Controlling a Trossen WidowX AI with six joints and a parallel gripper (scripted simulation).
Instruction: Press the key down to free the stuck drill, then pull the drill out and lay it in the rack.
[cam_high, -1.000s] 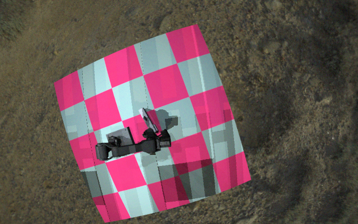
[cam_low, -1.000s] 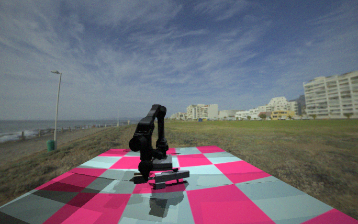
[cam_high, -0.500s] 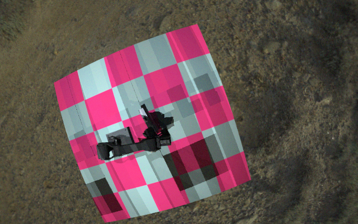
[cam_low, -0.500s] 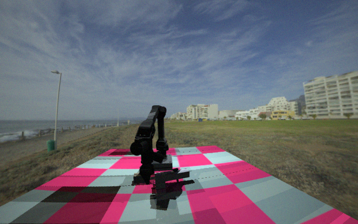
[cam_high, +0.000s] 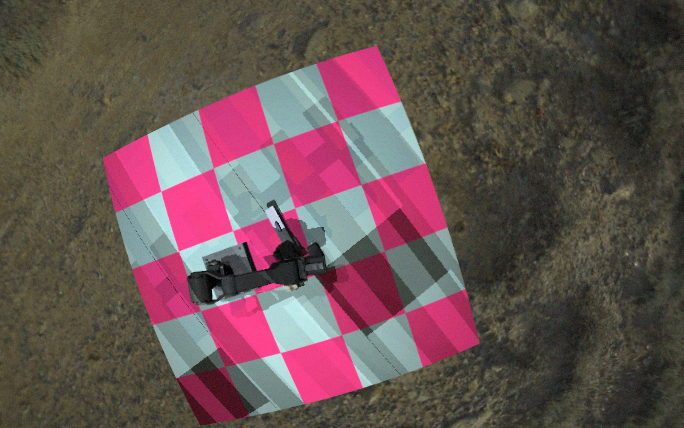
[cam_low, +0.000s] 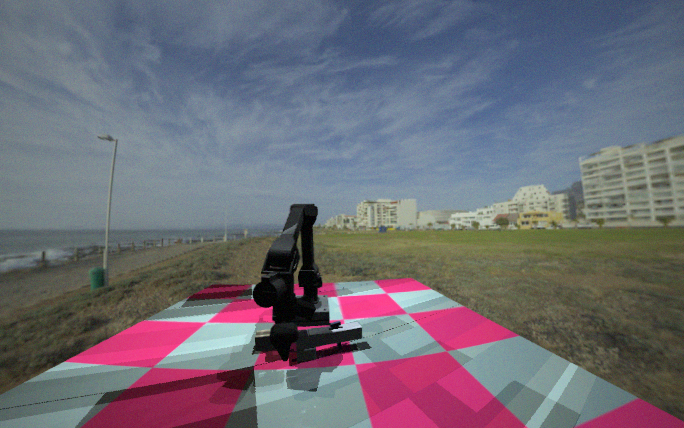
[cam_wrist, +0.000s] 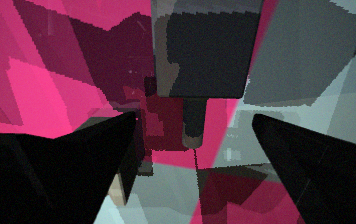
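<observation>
Now: gripper tip 2 cm past the drill, 5 cm to the right of it and 2 cm below it.
</observation>
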